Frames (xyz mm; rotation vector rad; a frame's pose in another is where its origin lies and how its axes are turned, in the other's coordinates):
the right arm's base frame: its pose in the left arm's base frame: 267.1 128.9 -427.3 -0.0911 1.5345 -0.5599
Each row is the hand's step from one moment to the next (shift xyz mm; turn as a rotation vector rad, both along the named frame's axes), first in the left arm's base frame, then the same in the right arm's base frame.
Working: the left arm's base frame: its pose in the right arm's base frame: -323.6 -358.6 -193.0 0.0911 -1.5345 0.5599

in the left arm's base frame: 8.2 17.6 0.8 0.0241 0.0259 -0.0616
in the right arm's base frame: -8.2 17.4 2.8 0.0446 0.0540 0.0120
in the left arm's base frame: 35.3 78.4 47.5 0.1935 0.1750 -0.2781
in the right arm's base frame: -76.8 59.6 14.1 0.1732 0.3184 0.1183
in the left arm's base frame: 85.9 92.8 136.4 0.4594 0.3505 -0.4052
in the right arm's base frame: -167.1 51.3 63.7 0.2034 0.5980 0.3148
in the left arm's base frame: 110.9 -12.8 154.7 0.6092 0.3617 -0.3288
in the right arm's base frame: -143.4 -40.9 118.9 0.1197 0.6202 0.4594
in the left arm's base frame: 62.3 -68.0 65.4 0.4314 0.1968 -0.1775
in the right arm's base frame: -36.7 -67.5 82.9 0.0577 0.3655 0.3456
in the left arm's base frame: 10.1 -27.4 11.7 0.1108 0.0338 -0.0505
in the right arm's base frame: -0.5 -25.7 18.2 0.0260 0.0812 0.0933
